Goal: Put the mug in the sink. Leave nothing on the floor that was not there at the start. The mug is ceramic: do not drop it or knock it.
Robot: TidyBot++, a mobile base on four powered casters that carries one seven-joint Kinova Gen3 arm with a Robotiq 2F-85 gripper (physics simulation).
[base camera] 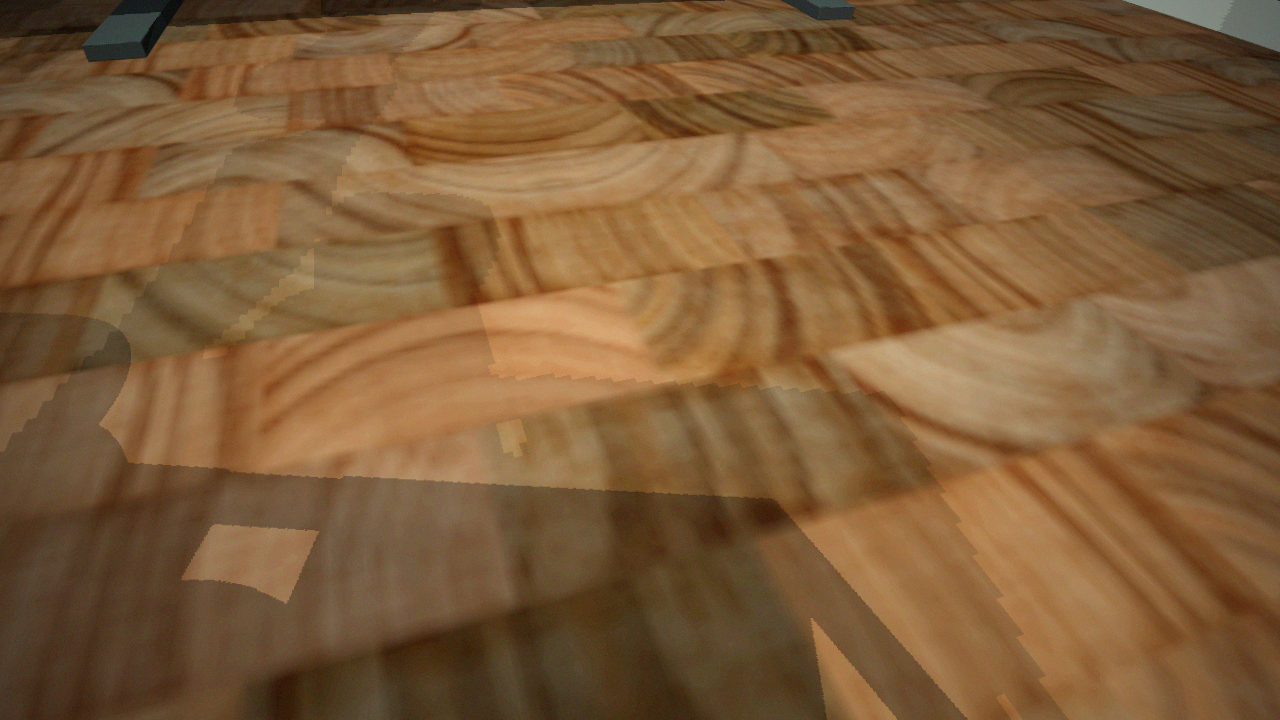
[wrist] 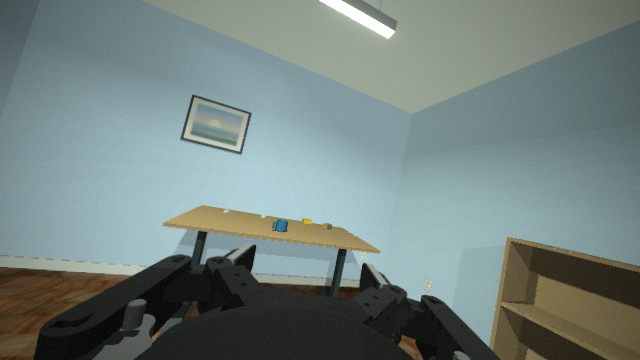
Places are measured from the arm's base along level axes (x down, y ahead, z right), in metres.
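Where they show: gripper, fingertip midpoint: (wrist: 307,266).
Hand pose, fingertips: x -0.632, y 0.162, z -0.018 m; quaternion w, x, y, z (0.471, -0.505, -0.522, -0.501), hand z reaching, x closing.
Note:
Each offset is from my fingertips to the centre of the thing. Level surfaces: height alone.
A blue mug @(dx +0.268, dy +1.334, dz -0.313 m) (wrist: 281,225) stands upright on a wooden table @(dx +0.309 m) (wrist: 230,228) in the wrist view, near the table's front edge, with its handle to the left. My gripper (wrist: 307,266) is open, its two fingers wide apart at the bottom of the wrist view. The mug is well beyond the fingers, across the room. The sink does not show in either view. In the base camera view, the feet of the table (base camera: 116,46) (base camera: 830,10) show at the top edge.
A yellow object @(dx +0.286, dy +1.911, dz -0.156 m) (wrist: 307,221), a small brown block @(dx +0.283, dy +1.875, dz +0.069 m) (wrist: 327,226) and small white items @(dx +0.294, dy +1.513, dz -0.851 m) (wrist: 226,211) @(dx +0.296, dy +1.701, dz -0.571 m) (wrist: 263,216) lie on the table. A wooden bookshelf (wrist: 501,295) stands at the right. A picture (wrist: 216,124) hangs on the blue wall.

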